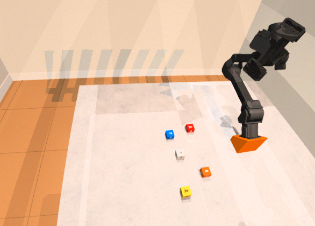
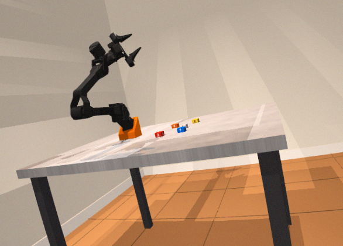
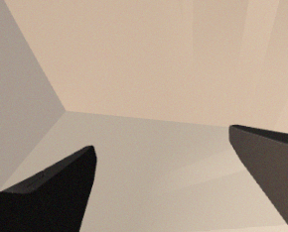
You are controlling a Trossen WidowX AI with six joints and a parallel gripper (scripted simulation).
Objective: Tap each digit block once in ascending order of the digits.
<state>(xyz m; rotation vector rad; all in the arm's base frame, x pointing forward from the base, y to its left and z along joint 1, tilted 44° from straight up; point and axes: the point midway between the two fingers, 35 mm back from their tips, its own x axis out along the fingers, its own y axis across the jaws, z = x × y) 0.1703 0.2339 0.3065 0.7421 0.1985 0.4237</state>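
Now: gripper tip 470 mm above the white block, 140 mm short of it and 10 mm to the right of it. Round my gripper tip: orange block 470 mm below, 110 mm to the left, 70 mm ahead; then blue block 470 mm below, 150 mm ahead, 80 mm to the right; then red block 470 mm below, 100 mm to the right, 50 mm ahead.
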